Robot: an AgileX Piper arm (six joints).
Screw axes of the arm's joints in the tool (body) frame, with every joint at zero. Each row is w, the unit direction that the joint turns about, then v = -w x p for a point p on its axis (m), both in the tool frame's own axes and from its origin. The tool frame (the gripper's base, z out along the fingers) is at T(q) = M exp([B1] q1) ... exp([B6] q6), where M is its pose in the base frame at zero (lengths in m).
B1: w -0.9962 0 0.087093 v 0 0.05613 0
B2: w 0 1 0 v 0.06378 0 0.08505
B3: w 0 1 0 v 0.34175 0 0.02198
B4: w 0 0 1 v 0 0 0
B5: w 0 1 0 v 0.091 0 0
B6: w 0 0 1 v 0 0 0
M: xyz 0.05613 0 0.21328 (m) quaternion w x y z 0.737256 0 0.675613 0
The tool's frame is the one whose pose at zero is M.
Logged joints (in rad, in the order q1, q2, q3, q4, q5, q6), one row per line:
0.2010 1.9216 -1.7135 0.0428 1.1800 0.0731
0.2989 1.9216 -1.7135 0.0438 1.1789 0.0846
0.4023 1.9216 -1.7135 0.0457 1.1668 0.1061
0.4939 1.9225 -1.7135 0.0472 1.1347 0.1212
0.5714 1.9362 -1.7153 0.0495 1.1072 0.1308
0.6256 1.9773 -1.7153 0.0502 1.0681 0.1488
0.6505 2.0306 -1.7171 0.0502 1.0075 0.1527
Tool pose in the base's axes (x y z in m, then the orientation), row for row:
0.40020 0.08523 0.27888 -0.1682 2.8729 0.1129
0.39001 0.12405 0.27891 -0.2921 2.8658 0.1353
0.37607 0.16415 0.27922 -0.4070 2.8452 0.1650
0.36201 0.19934 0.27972 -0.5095 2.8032 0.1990
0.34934 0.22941 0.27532 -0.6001 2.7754 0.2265
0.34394 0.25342 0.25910 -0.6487 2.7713 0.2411
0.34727 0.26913 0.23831 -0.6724 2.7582 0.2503
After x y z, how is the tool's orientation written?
As a rotation vector, in radians.
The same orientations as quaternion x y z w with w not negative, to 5 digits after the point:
-0.05790 0.98900 0.03887 0.13041
-0.10045 0.98551 0.04653 0.12853
-0.14016 0.97978 0.05682 0.13097
-0.17658 0.97150 0.06897 0.14228
-0.20841 0.96388 0.07866 0.14599
-0.22480 0.96036 0.08355 0.14211
-0.23343 0.95752 0.08689 0.14529

